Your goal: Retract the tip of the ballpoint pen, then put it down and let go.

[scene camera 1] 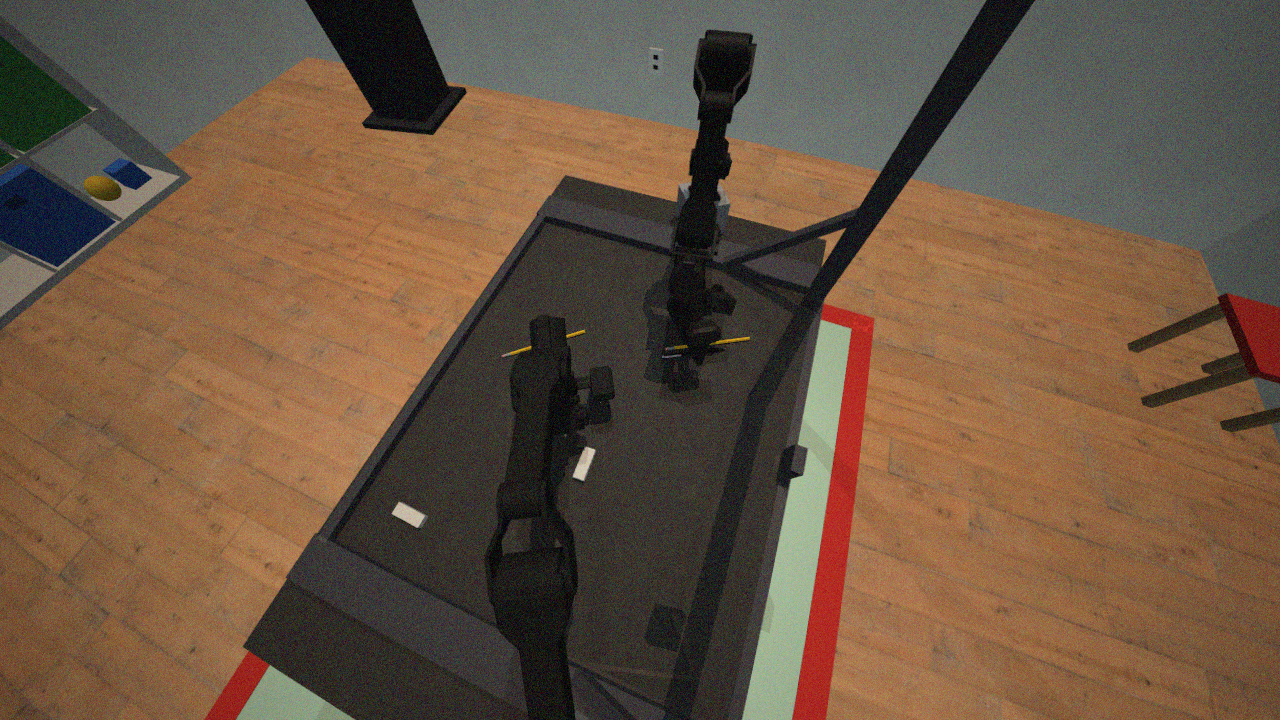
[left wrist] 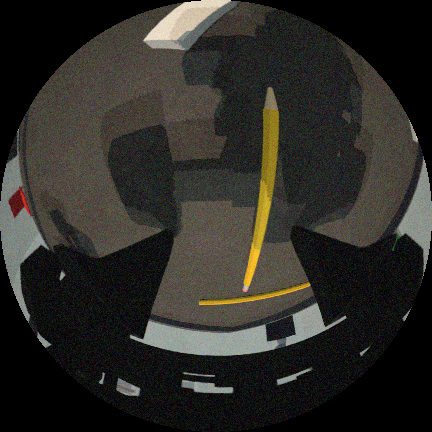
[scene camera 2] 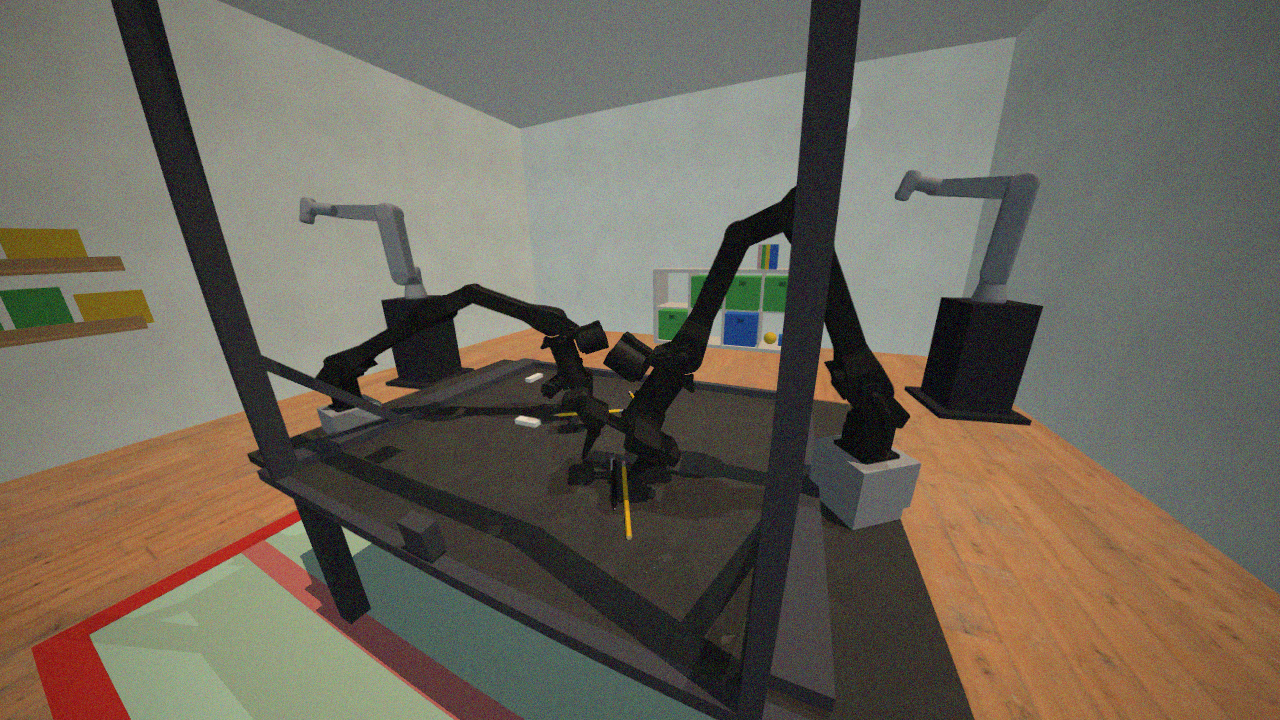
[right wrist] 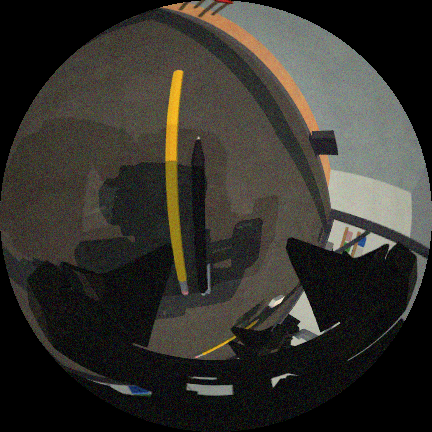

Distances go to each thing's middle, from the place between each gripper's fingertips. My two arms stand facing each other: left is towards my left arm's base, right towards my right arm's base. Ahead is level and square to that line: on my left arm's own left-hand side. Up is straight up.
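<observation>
My right gripper is 2 cm to the left of the ballpoint pen [right wrist: 197, 161] and 2 cm above it. Counted from that right hand, the yellow pencil [left wrist: 270, 112] is 14 cm to the left, 25 cm ahead and 2 cm below.
My left hand is 1 cm to the right of the yellow pencil and 2 cm short of it. From my left hand, the ballpoint pen is 15 cm to the right and 24 cm behind.
</observation>
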